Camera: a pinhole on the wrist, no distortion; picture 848 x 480 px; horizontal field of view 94.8 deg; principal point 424.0 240.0 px. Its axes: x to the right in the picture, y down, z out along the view. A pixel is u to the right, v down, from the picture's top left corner.
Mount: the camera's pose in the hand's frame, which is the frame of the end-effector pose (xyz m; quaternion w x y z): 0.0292 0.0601 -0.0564 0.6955 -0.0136 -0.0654 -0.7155
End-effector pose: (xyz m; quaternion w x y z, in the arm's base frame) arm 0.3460 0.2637 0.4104 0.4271 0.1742 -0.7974 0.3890
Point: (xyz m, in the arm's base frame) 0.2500 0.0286 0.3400
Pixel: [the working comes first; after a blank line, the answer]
In the camera's frame: 0.1532 -0.0180 0.3001

623.0 216.6
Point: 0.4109 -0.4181 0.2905
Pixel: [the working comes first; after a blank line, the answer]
In the camera's frame: 0.5452 -0.1457 0.5408

817.0 135.0
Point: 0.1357 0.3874 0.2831
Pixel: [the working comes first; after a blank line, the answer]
In the camera's frame: -0.1924 -0.0018 0.1410

outside the picture
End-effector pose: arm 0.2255 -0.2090 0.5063 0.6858 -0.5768 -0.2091 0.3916
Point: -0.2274 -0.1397 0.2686
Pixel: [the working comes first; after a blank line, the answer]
In the camera's frame: -0.2525 -0.1891 0.4213

190.3 65.0
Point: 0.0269 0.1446 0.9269
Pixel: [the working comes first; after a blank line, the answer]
In the camera's frame: 0.4470 0.1051 0.4759

790.2 326.1
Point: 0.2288 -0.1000 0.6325
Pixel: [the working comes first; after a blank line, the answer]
In the camera's frame: 0.1931 0.0525 0.1295

outside the picture
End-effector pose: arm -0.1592 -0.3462 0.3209 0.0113 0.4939 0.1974 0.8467
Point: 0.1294 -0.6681 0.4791
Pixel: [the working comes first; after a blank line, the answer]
In the camera's frame: -0.3070 -0.1024 0.3080

35.5 110.3
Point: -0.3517 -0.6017 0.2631
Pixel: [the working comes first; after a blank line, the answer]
In the camera's frame: -0.1432 -0.0522 -0.1952

behind the camera
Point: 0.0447 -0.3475 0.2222
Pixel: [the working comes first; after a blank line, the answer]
In the camera's frame: 0.0841 -0.2001 0.1920

outside the picture
